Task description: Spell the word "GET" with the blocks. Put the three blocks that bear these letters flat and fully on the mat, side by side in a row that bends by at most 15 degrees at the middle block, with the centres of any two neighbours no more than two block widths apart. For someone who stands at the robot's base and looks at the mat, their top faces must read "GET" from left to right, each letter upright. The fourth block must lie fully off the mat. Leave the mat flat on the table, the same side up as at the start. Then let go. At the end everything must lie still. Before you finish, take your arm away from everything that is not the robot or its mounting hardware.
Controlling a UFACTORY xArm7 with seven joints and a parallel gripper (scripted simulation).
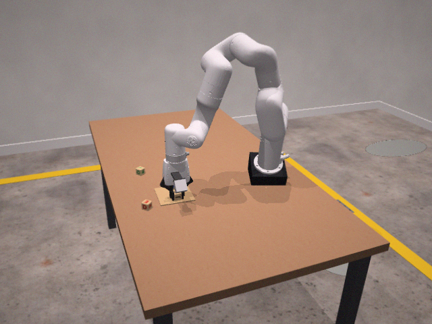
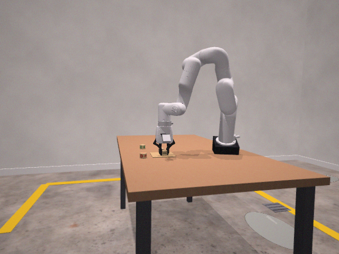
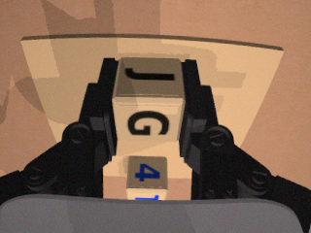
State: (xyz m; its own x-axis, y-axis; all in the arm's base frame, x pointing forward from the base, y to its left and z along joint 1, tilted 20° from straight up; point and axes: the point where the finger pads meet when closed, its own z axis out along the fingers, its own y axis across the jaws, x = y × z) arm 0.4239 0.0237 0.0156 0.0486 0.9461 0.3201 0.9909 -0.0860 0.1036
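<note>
Now: the black-lettered block 1 cm below my hand. From my hand the other things lie so: green-lettered block (8 cm ahead, 28 cm to the right, 1 cm below); then tan mat (5 cm to the right, 3 cm below); then red-lettered block (13 cm ahead, 2 cm to the left, 1 cm below).
</note>
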